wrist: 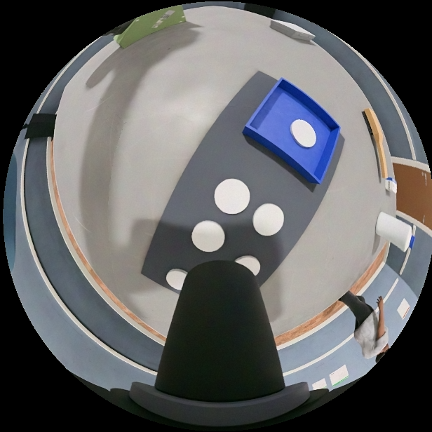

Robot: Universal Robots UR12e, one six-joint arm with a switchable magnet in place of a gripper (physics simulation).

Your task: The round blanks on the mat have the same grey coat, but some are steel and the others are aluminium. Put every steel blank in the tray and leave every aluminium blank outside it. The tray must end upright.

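My magnet [220, 264] is the dark cylinder reaching up from the bottom of the wrist view. Its face is hidden, and no blank shows attached, so it counts as open. It hangs over the near end of the dark mat [200, 185]. The blue tray [277, 145] stands upright at the mat's far end, with one pale blank [303, 133] lying flat inside. Outside it on the mat lie a blank [232, 196], a second blank [268, 219] and a third blank [208, 236]. Another blank [250, 264] and the leftmost blank [175, 278] are partly hidden by the magnet. All look alike.
A green board [152, 25] stands at the back left and a grey case [292, 30] at the back right. A wooden-handled brush [377, 140], a small white and blue box [391, 185] and a white cylinder [394, 231] are along the right side. A person [370, 330] shows beyond the table.
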